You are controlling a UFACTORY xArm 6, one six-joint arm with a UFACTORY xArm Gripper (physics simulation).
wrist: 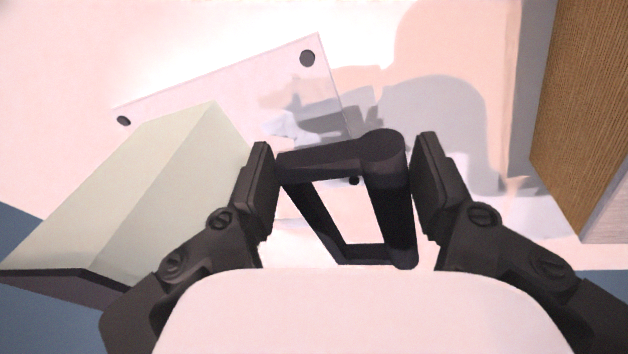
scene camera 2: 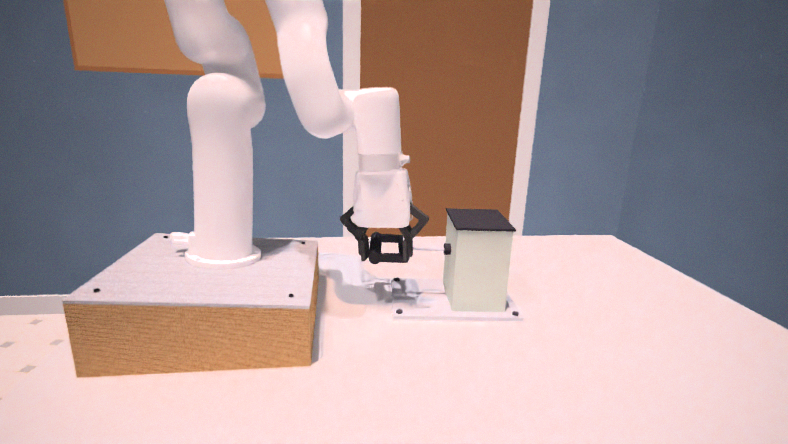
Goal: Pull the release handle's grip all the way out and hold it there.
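Note:
The release handle's black rectangular grip stands out from the pale green housing, to its left in the scene view. A thin pale rod runs level between the grip and a black collar on the housing's side. My gripper points down and is shut on the grip, with one finger on each side of its frame. In the wrist view the rod and the collar are hidden behind the left finger and the gripper body.
The housing has a dark lid and stands on a thin pale plate with black bolts. The arm's wood-sided base block is on the grip's other side, a short way from the gripper.

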